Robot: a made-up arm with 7 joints.
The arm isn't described. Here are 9 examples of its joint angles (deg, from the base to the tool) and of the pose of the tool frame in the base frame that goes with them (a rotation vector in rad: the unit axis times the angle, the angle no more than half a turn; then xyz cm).
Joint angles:
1: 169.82 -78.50 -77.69 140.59 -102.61 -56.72 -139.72
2: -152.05 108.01 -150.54 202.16 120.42 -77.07 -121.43
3: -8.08 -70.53 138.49 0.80 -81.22 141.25 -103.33
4: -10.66 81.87 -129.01 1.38 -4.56 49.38 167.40
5: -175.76 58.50 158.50 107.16 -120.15 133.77 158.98
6: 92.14 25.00 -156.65 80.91 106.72 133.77 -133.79
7: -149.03 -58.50 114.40 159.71 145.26 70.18 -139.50
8: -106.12 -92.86 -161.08 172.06 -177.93 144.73 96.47
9: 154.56 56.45 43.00 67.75 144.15 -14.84 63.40
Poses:
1: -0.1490 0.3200 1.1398 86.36 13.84 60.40
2: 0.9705 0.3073 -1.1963 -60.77 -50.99 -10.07
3: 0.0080 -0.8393 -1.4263 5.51 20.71 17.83
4: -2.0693 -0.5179 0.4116 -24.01 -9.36 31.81
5: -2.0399 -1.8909 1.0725 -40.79 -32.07 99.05
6: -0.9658 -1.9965 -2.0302 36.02 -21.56 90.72
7: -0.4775 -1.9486 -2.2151 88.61 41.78 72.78
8: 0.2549 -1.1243 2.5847 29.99 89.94 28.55
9: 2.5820 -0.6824 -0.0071 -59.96 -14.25 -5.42
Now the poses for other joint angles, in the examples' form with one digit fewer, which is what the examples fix.
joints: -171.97 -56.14 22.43 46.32 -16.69 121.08 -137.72
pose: -2.369 0.656 0.025 -16.5 -16.0 62.6
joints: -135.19 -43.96 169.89 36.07 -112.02 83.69 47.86
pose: 0.927 1.323 0.090 41.9 15.5 -10.5
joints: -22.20 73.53 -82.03 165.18 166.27 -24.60 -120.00
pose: 1.394 -0.465 1.333 80.1 -56.6 51.5
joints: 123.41 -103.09 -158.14 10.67 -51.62 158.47 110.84
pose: 1.089 1.191 -1.067 -3.1 2.8 2.1
